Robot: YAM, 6 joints.
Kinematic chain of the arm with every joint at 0, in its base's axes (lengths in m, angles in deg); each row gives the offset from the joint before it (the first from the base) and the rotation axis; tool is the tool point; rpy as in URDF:
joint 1: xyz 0 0 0.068 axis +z
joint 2: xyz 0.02 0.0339 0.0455 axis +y
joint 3: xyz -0.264 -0.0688 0 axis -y
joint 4: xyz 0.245 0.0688 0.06 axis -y
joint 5: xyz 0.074 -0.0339 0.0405 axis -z
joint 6: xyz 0.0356 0 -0.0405 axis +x
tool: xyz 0 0 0 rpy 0 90 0
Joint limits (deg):
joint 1: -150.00..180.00
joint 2: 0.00..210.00
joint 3: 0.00..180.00
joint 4: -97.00..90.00
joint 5: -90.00..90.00
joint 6: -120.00..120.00
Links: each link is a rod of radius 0.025 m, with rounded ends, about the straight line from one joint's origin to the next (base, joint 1, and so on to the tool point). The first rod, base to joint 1, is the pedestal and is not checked.
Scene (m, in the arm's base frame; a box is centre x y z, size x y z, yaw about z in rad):
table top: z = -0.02
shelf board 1: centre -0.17 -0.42 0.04 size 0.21 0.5 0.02 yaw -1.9
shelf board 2: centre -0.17 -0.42 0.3 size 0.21 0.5 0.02 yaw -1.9
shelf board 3: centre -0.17 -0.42 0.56 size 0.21 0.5 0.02 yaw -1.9
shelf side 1: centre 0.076 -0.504 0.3 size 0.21 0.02 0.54 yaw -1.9
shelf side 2: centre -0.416 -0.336 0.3 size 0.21 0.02 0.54 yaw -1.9
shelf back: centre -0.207 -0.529 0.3 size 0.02 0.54 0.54 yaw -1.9
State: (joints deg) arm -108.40 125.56 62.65 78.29 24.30 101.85
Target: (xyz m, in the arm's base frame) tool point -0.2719 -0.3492 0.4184
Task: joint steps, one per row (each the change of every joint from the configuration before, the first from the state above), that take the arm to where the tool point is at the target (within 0.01 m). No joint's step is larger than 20 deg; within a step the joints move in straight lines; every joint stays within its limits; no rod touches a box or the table.
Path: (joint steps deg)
1: 0.29 -10.31 -15.85 3.90 1.30 0.00
2: 0.28 -10.31 -15.86 3.91 1.30 0.00
3: 0.29 -10.31 -15.85 3.90 1.30 0.00
4: 18.08 -11.43 6.70 0.00 1.12 0.00
5: 18.08 -11.43 6.70 0.00 1.12 0.00
6: 18.08 -11.43 6.70 0.00 1.11 0.00
7: 18.08 -11.44 6.70 0.00 1.12 0.00
8: 18.08 -11.43 6.70 0.00 1.12 0.00
9: 18.08 -11.43 6.70 0.00 1.11 0.00
10: 18.08 -11.43 6.70 0.00 1.12 0.00
11: 18.08 -11.43 6.70 0.00 1.11 0.00
12: 4.19 5.98 18.42 -1.35 -1.83 0.00
13: 4.19 5.99 18.43 -1.35 -1.83 0.00
14: 4.20 5.99 18.42 -1.35 -1.83 0.00

